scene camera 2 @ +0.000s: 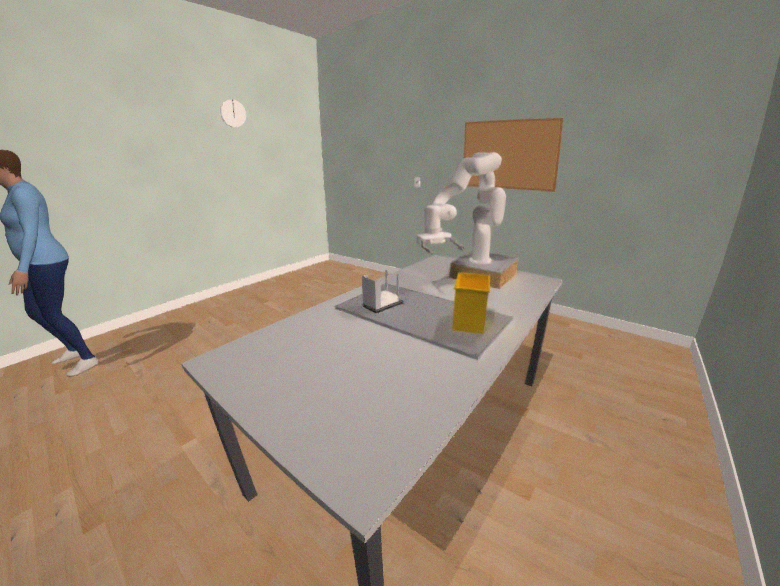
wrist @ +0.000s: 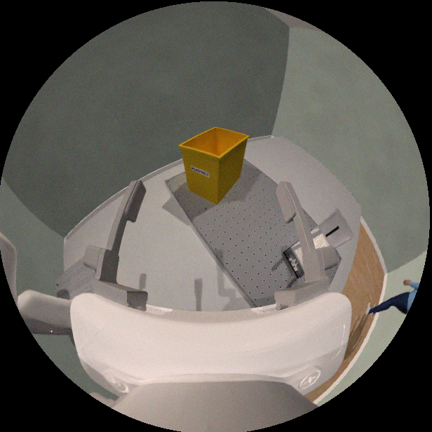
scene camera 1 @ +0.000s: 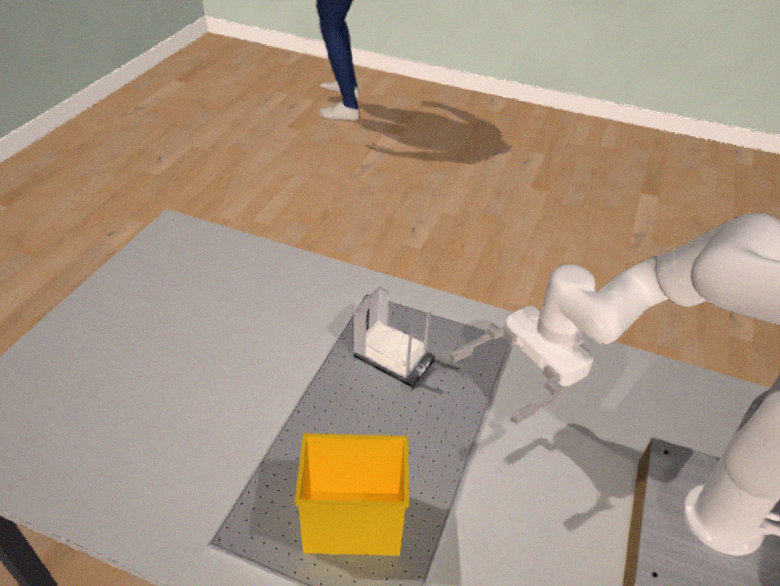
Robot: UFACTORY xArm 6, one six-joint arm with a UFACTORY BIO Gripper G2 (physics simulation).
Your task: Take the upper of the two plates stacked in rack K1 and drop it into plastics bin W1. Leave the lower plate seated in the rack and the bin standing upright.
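Places are measured from the arm's base along level axes (x left, y back, z up), in millimetres.
Pixels of known places: hand, tool point: [scene camera 2: 445,249] [scene camera 1: 491,382]; arm's base, link origin: [scene camera 2: 480,260] [scene camera 1: 722,519].
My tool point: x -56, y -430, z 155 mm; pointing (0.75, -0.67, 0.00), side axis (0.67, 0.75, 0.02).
Observation:
For each thing: its top centre in the pictures, then the offset to it from my tool point. Level surfaces: height alone.
- Rack K1, top centre: [scene camera 1: 397,312] [scene camera 2: 382,274] dy -217, dx -209, dz -92 mm
- Plastics bin W1, top centre: [scene camera 1: 353,468] [scene camera 2: 473,281] dy -193, dx +193, dz -60 mm
- grey perforated board, surface height: dz -239 mm
- grey table, surface height: dz -253 mm
Rack K1 [scene camera 1: 360,332] [scene camera 2: 370,292] [wrist: 344,226] has a dark base, tall light end pieces and thin posts. White plates [scene camera 1: 395,345] [scene camera 2: 389,297] [wrist: 298,253] lie flat and low inside it; the line between upper and lower plate is too small to tell. Plastics bin W1 [scene camera 1: 351,528] [scene camera 2: 471,310] [wrist: 229,176] is yellow, open-topped and upright, with its label facing the wrist camera. My gripper [scene camera 1: 483,388] [scene camera 2: 446,250] [wrist: 211,192] is wide open and empty, above the table on the arm's side of the rack. In the wrist view one finger hides part of the rack.
The rack and bin stand at opposite ends of a grey perforated board [scene camera 1: 372,403] [scene camera 2: 416,318] [wrist: 240,235] on the grey table [scene camera 1: 157,352] [scene camera 2: 327,390]. The arm's base stands on a wood-sided block [scene camera 1: 668,535] [scene camera 2: 504,275]. A person [scene camera 1: 338,56] [scene camera 2: 37,233] is on the floor beyond the table.

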